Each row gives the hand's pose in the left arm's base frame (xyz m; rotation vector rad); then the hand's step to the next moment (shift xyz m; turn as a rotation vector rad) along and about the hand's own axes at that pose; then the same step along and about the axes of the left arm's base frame.
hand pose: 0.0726 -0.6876 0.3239 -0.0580 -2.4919 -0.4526
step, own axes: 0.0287 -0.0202 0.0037 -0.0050 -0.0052 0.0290
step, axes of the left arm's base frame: -0.0285 -0.0195 0.0073 -0.0127 0.0051 -0.0266
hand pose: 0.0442 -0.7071 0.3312 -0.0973 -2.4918 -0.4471
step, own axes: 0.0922 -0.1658 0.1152 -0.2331 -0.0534 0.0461
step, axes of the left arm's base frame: -0.1669 -0.1200 -0.0838 0.1563 -0.0272 -0.1848
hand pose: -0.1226 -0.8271 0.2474 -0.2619 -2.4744 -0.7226
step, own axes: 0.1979 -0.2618 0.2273 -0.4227 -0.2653 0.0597
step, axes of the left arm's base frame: -0.3516 -0.0885 -0.1671 0.2394 -0.2034 -0.3924
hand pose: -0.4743 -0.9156 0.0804 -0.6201 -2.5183 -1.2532
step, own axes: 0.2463 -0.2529 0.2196 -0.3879 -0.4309 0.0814
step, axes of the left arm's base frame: -0.3466 0.1042 -0.2045 0.1282 -0.2658 -0.5056
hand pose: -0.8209 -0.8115 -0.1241 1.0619 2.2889 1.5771
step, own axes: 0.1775 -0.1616 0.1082 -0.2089 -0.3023 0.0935
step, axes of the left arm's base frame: -0.1497 0.1630 -0.1426 0.0618 -0.1192 -0.3546
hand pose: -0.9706 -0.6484 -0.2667 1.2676 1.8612 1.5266
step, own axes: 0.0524 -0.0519 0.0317 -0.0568 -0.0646 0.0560
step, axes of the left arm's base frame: -0.0211 0.0621 -0.0463 0.0473 -0.0161 -0.0896
